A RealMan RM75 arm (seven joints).
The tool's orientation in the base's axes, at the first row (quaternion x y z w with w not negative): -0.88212, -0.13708, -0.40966, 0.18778
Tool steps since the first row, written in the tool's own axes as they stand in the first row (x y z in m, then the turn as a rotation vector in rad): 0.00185, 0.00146, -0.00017, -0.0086, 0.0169, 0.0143; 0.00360, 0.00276, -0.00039, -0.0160, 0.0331, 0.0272; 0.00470, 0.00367, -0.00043, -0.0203, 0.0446, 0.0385; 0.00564, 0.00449, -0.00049, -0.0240, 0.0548, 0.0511; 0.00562, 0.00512, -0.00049, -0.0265, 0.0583, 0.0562
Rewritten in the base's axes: 0.00162, -0.00121, 0.00121, 0.0109, -0.0095, -0.0189; 0.00309, -0.00232, 0.00241, 0.0213, -0.0189, -0.0358; 0.00411, -0.00305, 0.00309, 0.0308, -0.0245, -0.0483; 0.00498, -0.00373, 0.00367, 0.0409, -0.0283, -0.0609; 0.00522, -0.00429, 0.00352, 0.0442, -0.0294, -0.0667
